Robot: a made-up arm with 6 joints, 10 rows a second.
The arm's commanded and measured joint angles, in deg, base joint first. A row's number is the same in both.
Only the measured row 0 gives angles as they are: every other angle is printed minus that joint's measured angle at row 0.
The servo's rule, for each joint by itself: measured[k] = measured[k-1] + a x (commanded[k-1-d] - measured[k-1]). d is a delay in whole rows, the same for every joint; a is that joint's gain. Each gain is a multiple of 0.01, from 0.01 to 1. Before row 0 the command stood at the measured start. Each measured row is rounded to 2 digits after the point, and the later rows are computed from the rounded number. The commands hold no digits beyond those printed.
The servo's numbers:
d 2
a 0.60 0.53 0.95 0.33 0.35 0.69
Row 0, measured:
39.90 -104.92 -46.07 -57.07 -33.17 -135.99
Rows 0 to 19, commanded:
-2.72 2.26 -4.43 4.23 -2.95 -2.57
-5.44 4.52 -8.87 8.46 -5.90 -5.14
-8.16 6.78 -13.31 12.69 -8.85 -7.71
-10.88 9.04 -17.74 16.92 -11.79 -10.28
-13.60 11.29 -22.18 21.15 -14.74 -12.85
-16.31 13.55 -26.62 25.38 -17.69 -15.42
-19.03 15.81 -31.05 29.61 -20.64 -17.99
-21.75 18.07 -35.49 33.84 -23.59 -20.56
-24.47 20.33 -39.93 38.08 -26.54 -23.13
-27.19 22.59 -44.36 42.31 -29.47 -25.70
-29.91 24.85 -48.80 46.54 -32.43 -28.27
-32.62 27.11 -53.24 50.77 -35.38 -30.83
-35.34 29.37 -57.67 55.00 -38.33 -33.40
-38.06 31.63 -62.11 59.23 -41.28 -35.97
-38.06 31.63 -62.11 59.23 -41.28 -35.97
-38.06 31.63 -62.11 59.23 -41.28 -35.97
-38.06 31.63 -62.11 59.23 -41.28 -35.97
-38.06 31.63 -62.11 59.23 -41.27 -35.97
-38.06 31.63 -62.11 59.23 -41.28 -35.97
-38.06 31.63 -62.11 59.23 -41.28 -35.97
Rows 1 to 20, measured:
0.00 0.00 0.00 0.00 0.00 0.00
0.00 0.00 0.00 0.00 0.00 0.00
-1.63 1.20 -4.21 1.40 -1.03 -1.77
-3.92 2.96 -8.64 3.73 -2.73 -4.10
-6.46 4.98 -13.08 6.69 -4.87 -6.59
-9.11 7.13 -17.51 10.07 -7.29 -9.14
-11.80 9.33 -21.95 13.73 -9.90 -11.70
-14.51 11.57 -26.39 17.57 -12.63 -14.27
-17.22 13.82 -30.82 21.54 -15.43 -16.84
-19.94 16.07 -35.26 25.60 -18.29 -19.41
-22.66 18.33 -39.70 29.72 -21.18 -21.98
-25.38 20.59 -44.13 33.87 -24.08 -24.55
-28.10 22.85 -48.57 38.05 -27.00 -27.12
-30.81 25.11 -53.01 42.25 -29.93 -29.68
-33.53 27.37 -57.44 46.46 -32.87 -32.25
-36.25 29.63 -61.88 50.67 -35.81 -34.82
-37.34 30.69 -62.10 53.49 -37.72 -35.61
-37.77 31.19 -62.11 55.38 -38.97 -35.86
-37.94 31.42 -62.11 56.65 -39.78 -35.94
-38.01 31.53 -62.11 57.50 -40.30 -35.96

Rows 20 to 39, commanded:
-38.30 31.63 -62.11 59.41 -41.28 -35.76
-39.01 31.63 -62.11 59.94 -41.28 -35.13
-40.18 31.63 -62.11 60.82 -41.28 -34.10
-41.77 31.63 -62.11 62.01 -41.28 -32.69
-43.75 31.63 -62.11 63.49 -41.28 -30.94
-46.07 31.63 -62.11 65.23 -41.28 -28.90
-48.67 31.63 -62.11 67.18 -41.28 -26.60
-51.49 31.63 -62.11 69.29 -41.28 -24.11
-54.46 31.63 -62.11 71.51 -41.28 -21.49
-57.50 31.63 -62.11 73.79 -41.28 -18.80
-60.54 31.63 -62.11 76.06 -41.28 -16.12
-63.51 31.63 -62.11 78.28 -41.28 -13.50
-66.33 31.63 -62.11 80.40 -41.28 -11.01
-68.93 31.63 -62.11 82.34 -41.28 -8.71
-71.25 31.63 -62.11 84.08 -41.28 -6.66
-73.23 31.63 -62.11 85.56 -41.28 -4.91
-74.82 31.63 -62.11 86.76 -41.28 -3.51
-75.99 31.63 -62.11 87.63 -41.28 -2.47
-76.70 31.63 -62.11 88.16 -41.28 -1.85
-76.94 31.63 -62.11 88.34 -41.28 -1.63
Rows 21 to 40, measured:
-38.04 31.58 -62.11 58.07 -40.64 -35.97
-38.05 31.61 -62.11 58.45 -40.86 -35.97
-38.20 31.62 -62.11 58.77 -41.01 -35.83
-38.69 31.63 -62.11 59.16 -41.10 -35.35
-39.58 31.63 -62.11 59.71 -41.16 -34.49
-40.89 31.63 -62.11 60.47 -41.20 -33.25
-42.61 31.63 -62.11 61.47 -41.23 -31.66
-44.69 31.63 -62.11 62.71 -41.25 -29.76
-47.08 31.63 -62.11 64.19 -41.26 -27.58
-49.73 31.63 -62.11 65.87 -41.27 -25.19
-52.57 31.63 -62.11 67.73 -41.27 -22.64
-55.53 31.63 -62.11 69.73 -41.27 -19.99
-58.54 31.63 -62.11 71.82 -41.27 -17.32
-61.52 31.63 -62.11 73.95 -41.27 -14.68
-64.41 31.63 -62.11 76.08 -41.27 -12.15
-67.12 31.63 -62.11 78.15 -41.27 -9.78
-69.60 31.63 -62.11 80.11 -41.27 -7.63
-71.78 31.63 -62.11 81.91 -41.27 -5.75
-73.60 31.63 -62.11 83.51 -41.27 -4.20
-75.03 31.63 -62.11 84.87 -41.27 -3.01

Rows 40 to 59, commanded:
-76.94 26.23 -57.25 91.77 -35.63 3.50
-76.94 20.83 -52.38 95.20 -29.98 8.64
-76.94 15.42 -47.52 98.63 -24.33 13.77
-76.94 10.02 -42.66 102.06 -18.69 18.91
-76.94 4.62 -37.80 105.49 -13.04 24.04
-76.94 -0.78 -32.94 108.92 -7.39 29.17
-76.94 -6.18 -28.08 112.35 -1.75 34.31
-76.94 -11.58 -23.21 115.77 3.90 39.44
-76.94 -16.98 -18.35 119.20 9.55 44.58
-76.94 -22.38 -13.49 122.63 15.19 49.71
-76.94 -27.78 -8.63 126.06 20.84 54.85
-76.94 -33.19 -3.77 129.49 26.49 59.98
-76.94 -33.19 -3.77 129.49 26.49 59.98
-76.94 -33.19 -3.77 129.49 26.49 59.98
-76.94 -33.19 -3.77 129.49 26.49 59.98
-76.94 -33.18 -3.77 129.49 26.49 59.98
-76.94 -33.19 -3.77 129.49 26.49 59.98
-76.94 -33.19 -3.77 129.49 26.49 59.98
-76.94 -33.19 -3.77 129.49 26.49 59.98
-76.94 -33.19 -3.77 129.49 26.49 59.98
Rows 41 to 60, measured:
-76.03 31.63 -62.11 85.96 -41.27 -2.21
-76.58 31.63 -62.11 86.75 -41.27 -1.81
-76.80 28.77 -57.49 88.41 -39.30 1.85
-76.88 24.56 -52.64 90.65 -36.04 6.54
-76.92 19.72 -47.78 93.28 -31.94 11.53
-76.93 14.58 -42.92 96.18 -27.30 16.62
-76.94 9.30 -38.06 99.25 -22.31 21.74
-76.94 3.96 -33.20 102.44 -17.09 26.87
-76.94 -1.41 -28.34 105.71 -11.72 32.00
-76.94 -6.80 -23.47 109.03 -6.25 37.13
-76.94 -12.20 -18.61 112.39 -0.72 42.27
-76.94 -17.60 -13.75 115.77 4.85 47.40
-76.94 -23.00 -8.89 119.17 10.45 52.54
-76.94 -28.40 -4.03 122.58 16.06 57.67
-76.94 -30.94 -3.78 124.86 19.71 59.26
-76.94 -32.13 -3.77 126.39 22.08 59.76
-76.94 -32.69 -3.77 127.41 23.62 59.91
-76.94 -32.95 -3.77 128.10 24.62 59.96
-76.94 -33.08 -3.77 128.56 25.27 59.97
-76.94 -33.14 -3.77 128.87 25.70 59.98

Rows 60 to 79, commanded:
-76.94 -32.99 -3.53 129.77 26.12 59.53
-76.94 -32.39 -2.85 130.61 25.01 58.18
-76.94 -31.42 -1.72 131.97 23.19 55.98
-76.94 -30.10 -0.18 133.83 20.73 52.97
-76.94 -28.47 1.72 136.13 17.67 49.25
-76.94 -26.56 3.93 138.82 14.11 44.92
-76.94 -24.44 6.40 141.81 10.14 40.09
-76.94 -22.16 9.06 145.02 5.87 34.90
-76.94 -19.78 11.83 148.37 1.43 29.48
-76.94 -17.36 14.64 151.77 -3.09 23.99
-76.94 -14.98 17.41 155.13 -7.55 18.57
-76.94 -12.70 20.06 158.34 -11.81 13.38
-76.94 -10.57 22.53 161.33 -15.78 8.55
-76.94 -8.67 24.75 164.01 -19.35 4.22
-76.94 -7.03 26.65 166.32 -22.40 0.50
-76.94 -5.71 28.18 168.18 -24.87 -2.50
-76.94 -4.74 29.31 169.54 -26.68 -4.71
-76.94 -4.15 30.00 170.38 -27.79 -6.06
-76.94 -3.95 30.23 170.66 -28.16 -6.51
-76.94 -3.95 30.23 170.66 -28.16 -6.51
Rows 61 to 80, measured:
-76.94 -33.17 -3.77 129.07 25.98 59.98
-76.94 -33.18 -3.77 129.21 26.16 59.98
-76.94 -33.08 -3.54 129.39 26.15 59.67
-76.94 -32.71 -2.88 129.79 25.75 58.64
-76.94 -32.03 -1.78 130.51 24.85 56.80
-76.94 -31.01 -0.26 131.61 23.41 54.16
-76.94 -29.66 1.62 133.10 21.40 50.77
-76.94 -28.02 3.81 134.99 18.85 46.73
-76.94 -26.12 6.27 137.24 15.80 42.15
-76.94 -24.02 8.92 139.81 12.32 37.15
-76.94 -21.77 11.68 142.63 8.51 31.86
-76.94 -19.43 14.49 145.65 4.45 26.43
-76.94 -17.07 17.26 148.78 0.25 21.01
-76.94 -14.75 19.92 151.93 -3.97 15.75
-76.94 -12.53 22.40 155.03 -8.10 10.78
-76.94 -10.48 24.63 157.99 -12.04 6.25
-76.94 -8.65 26.55 160.74 -15.67 2.28
-76.94 -7.09 28.10 163.20 -18.89 -1.02
-76.94 -5.84 29.25 165.29 -21.62 -3.57
-76.94 -4.94 29.96 166.97 -23.78 -5.29

